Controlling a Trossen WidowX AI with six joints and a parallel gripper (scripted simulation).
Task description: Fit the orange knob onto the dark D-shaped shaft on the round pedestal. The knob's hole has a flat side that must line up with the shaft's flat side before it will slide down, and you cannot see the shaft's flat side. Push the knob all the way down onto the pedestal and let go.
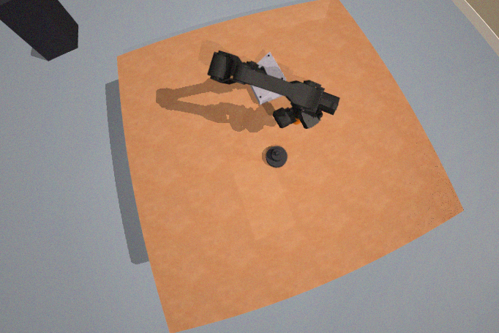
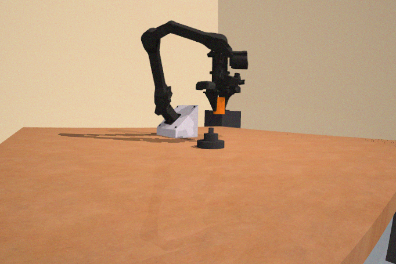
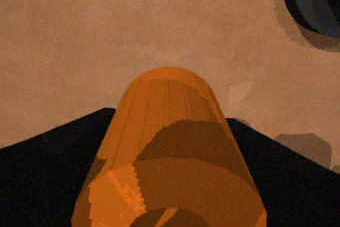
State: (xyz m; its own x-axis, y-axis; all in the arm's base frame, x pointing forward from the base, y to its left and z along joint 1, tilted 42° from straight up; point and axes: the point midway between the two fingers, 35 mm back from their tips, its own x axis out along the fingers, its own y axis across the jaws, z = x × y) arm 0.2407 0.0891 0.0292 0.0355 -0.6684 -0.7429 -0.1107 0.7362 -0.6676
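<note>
My gripper tip is now 110 mm to the left of the dark round pedestal, 90 mm short of it and 80 mm above it. The rest, counted from my gripper tip: orange knob (20 mm above).
</note>
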